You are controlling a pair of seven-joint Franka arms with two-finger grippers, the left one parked.
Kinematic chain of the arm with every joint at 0, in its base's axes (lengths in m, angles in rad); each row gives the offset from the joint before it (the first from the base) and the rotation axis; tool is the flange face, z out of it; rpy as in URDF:
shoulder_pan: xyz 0 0 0.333 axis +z
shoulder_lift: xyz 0 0 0 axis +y
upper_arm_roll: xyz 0 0 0.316 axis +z
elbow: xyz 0.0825 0 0 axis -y
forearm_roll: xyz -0.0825 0 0.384 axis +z
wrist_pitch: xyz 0 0 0 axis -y
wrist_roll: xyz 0.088 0 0 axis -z
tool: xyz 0 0 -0.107 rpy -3.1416 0 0
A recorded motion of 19 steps. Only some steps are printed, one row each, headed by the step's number.
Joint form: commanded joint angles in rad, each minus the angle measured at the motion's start. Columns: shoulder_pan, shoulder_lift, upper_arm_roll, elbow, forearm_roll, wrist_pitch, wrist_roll.
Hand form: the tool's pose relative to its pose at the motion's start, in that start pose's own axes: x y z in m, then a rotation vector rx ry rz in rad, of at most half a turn. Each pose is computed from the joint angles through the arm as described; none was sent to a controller.
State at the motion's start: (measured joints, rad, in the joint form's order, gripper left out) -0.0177 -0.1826 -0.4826 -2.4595 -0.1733 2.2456 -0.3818
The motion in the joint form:
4: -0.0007 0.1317 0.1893 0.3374 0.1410 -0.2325 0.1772
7: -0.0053 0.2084 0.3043 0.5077 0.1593 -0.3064 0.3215
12: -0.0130 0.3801 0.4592 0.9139 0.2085 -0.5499 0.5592
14: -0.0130 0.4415 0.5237 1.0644 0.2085 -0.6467 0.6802
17: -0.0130 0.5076 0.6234 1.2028 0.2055 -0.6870 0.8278
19: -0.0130 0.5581 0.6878 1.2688 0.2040 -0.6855 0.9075
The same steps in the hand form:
4: 0.0962 -0.0554 -0.0822 0.0285 -0.0001 0.0929
7: 0.1440 -0.1061 -0.1192 0.0156 0.0211 0.1377
12: 0.2087 -0.1875 -0.1960 0.0585 0.0105 0.2369
14: 0.2217 -0.2228 -0.2227 0.0697 -0.0025 0.2910
17: 0.2344 -0.2743 -0.2460 0.1034 0.0178 0.3418
19: 0.2441 -0.3061 -0.2478 0.1353 0.0232 0.3630

